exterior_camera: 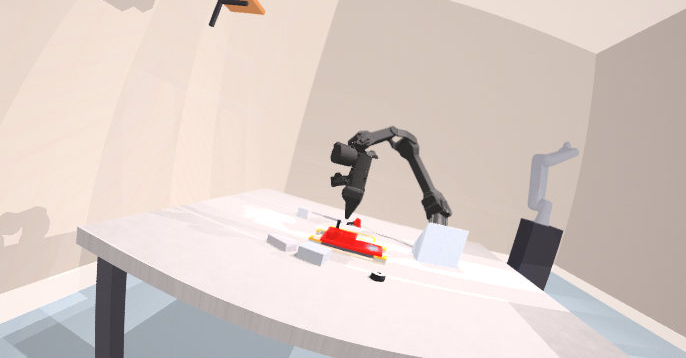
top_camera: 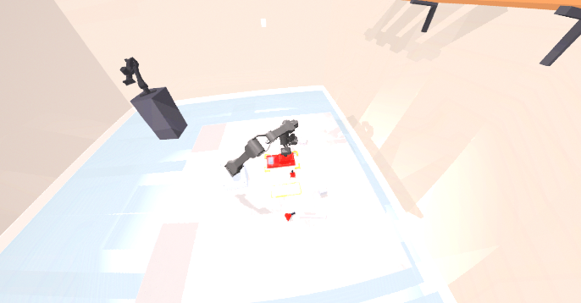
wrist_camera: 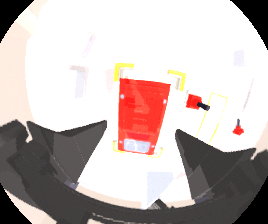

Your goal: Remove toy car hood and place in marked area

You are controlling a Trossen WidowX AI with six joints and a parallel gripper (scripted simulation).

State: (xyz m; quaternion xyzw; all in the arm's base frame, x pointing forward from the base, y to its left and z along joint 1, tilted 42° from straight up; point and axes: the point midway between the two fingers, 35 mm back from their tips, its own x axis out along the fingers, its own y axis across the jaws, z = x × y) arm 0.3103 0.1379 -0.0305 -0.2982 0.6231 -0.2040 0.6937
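Now: the hood 60 mm below my gripper tip. From my gripper tip the other things lie so: white cube 270 mm to the right, 220 mm ahead, 80 mm below; then black wheel 200 mm to the left, 150 mm behind, 100 mm below.
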